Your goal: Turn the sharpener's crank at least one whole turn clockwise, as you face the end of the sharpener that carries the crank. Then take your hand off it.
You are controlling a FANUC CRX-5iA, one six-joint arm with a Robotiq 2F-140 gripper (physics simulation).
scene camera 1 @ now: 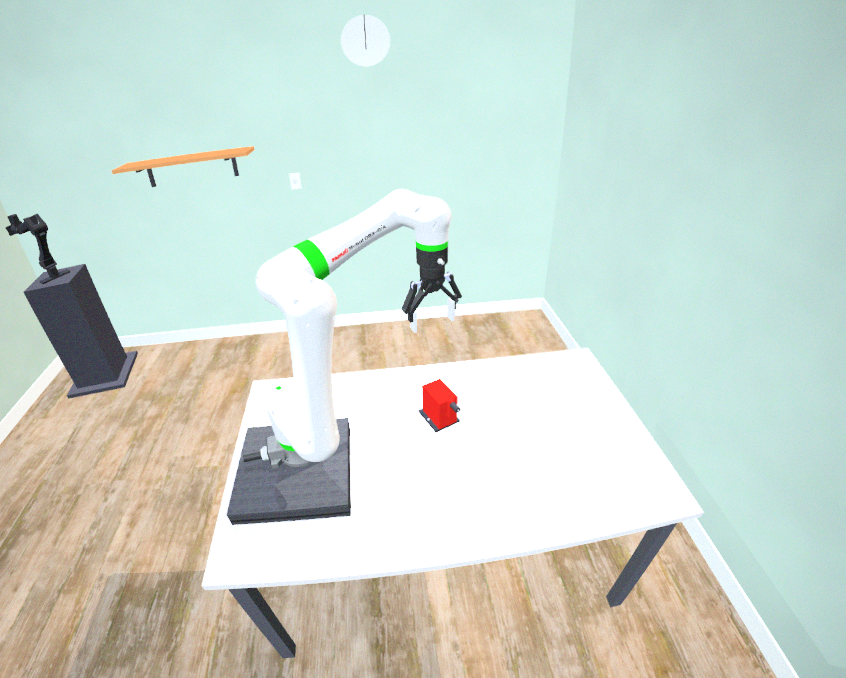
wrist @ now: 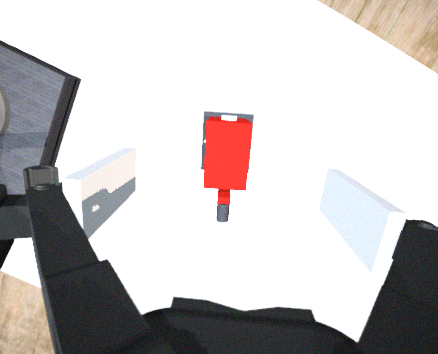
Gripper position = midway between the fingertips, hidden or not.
In view: my gripper point(scene camera 1: 432, 324) and a red sharpener point(scene camera 1: 436, 394).
My gripper also shows in the wrist view point(wrist: 229, 179). The red sharpener shows as well in the wrist view point(wrist: 226, 143).
